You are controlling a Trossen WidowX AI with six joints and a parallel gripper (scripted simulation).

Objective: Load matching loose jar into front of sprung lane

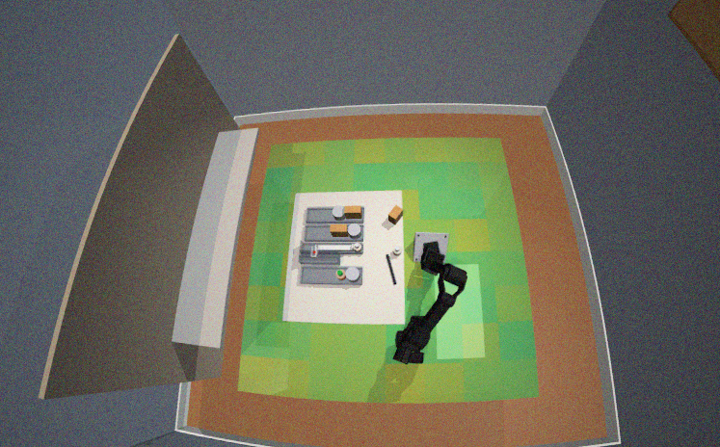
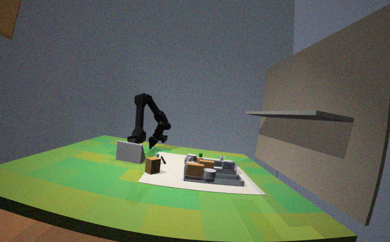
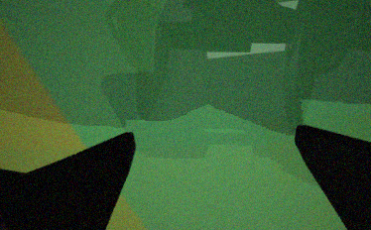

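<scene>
My gripper tip is now 330 mm to the left of the black rod and 90 mm short of it. The rest, counted from my gripper tip: white mat (430 mm to the right, 300 mm ahead, 10 mm below); then shelf (740 mm ahead, 470 mm to the right, 360 mm above); then brown box (580 mm to the right, 40 mm ahead, 30 mm above).
</scene>
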